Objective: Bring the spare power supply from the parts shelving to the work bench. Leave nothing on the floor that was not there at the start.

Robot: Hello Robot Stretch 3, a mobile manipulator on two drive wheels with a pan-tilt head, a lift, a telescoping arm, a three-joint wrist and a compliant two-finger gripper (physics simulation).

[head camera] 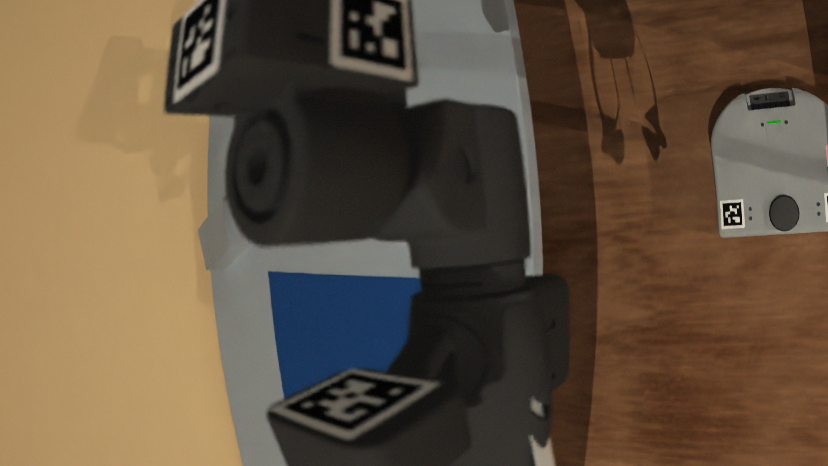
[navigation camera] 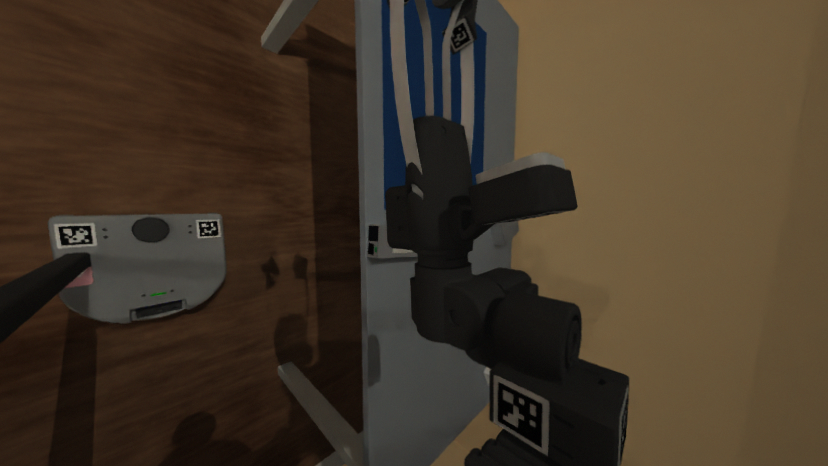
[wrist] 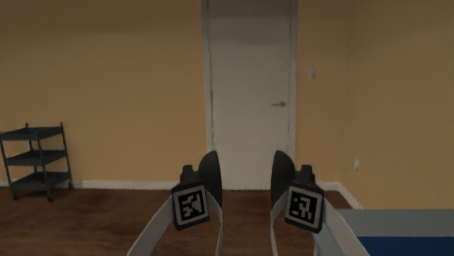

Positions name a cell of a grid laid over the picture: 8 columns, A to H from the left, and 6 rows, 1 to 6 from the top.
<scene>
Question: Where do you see a power supply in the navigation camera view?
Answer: D4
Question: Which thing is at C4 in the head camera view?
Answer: A grey work bench.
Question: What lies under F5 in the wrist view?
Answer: My gripper.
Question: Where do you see a white door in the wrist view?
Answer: E2
</scene>
